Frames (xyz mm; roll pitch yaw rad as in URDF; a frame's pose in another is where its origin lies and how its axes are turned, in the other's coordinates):
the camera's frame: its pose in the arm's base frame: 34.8 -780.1 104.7 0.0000 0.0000 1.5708
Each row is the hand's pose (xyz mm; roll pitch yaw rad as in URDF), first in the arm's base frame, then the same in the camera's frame.
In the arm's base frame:
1: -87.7 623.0 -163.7 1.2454 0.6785 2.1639
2: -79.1 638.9 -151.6 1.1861 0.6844 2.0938
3: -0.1 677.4 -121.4 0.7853 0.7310 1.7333
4: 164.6 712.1 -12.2 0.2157 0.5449 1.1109
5: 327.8 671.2 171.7 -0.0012 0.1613 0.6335
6: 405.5 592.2 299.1 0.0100 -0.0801 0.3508
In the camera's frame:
1: 1403.1 122.5 -268.4 1.2454 0.6785 0.5931
2: 1419.0 113.9 -256.3 1.1861 0.6844 0.5230
3: 1457.5 34.9 -226.1 0.7853 0.7310 0.1625
4: 1492.2 -129.8 -116.9 0.2157 0.5449 -0.4599
5: 1451.3 -293.0 67.0 -0.0012 0.1613 -0.9373
6: 1372.3 -370.7 194.4 0.0100 -0.0801 -1.2200

